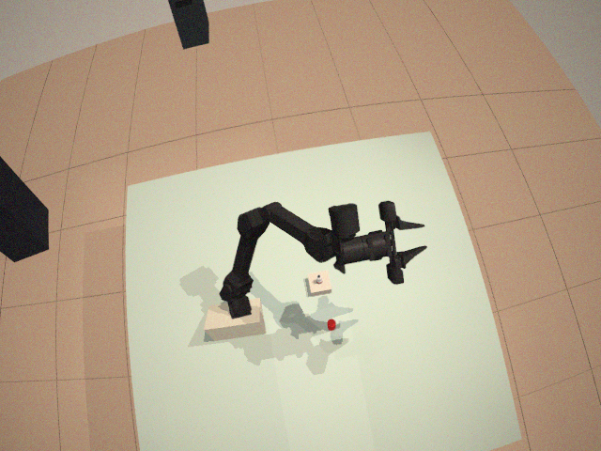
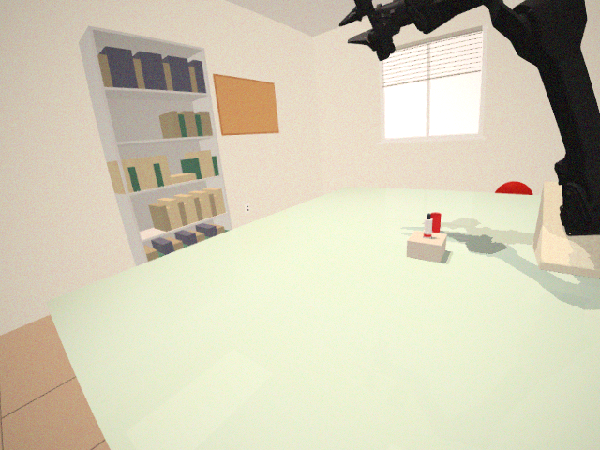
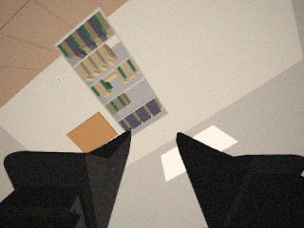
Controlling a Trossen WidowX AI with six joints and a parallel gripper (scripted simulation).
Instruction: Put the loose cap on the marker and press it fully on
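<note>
Right now the red cap is 50 cm below my gripper tip, 24 cm behind it and 1 cm to the left of it. From my gripper tip the other things lie so: beige holder block (51 cm below, 23 cm behind, 17 cm to the left).
</note>
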